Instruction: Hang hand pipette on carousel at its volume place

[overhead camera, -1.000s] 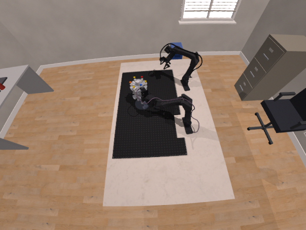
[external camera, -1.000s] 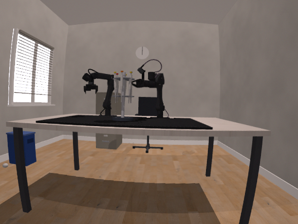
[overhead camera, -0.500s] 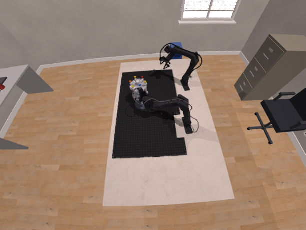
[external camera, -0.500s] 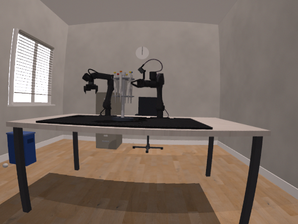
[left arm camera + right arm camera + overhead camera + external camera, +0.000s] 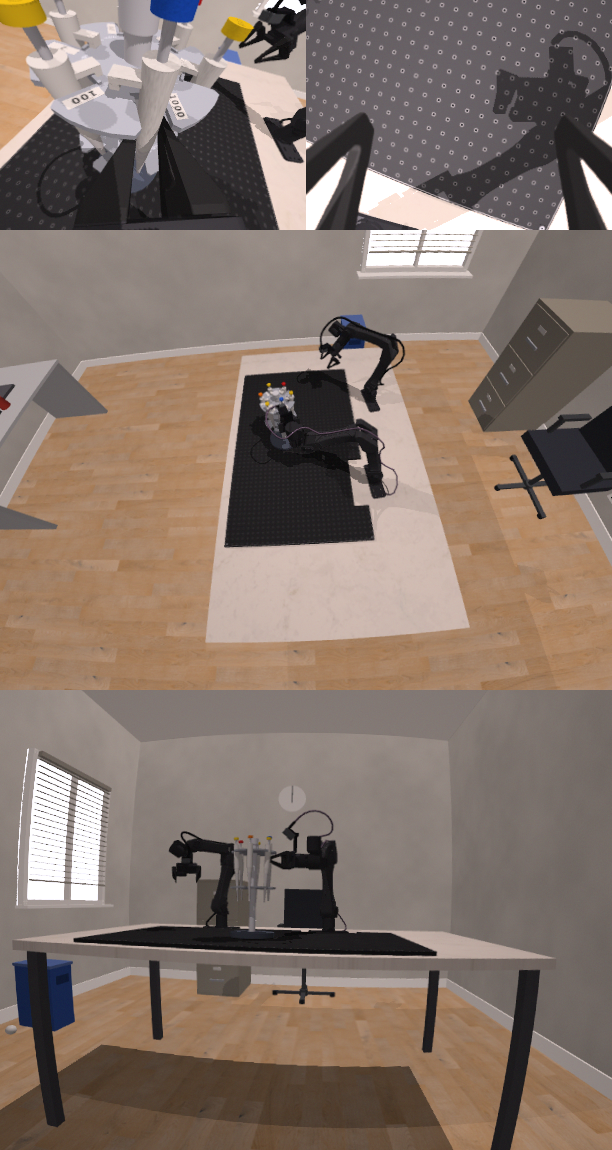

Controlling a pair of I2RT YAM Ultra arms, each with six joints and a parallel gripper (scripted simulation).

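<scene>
Right now the hand pipette is 3 cm below my left hand and 1 cm ahead of it.
</scene>
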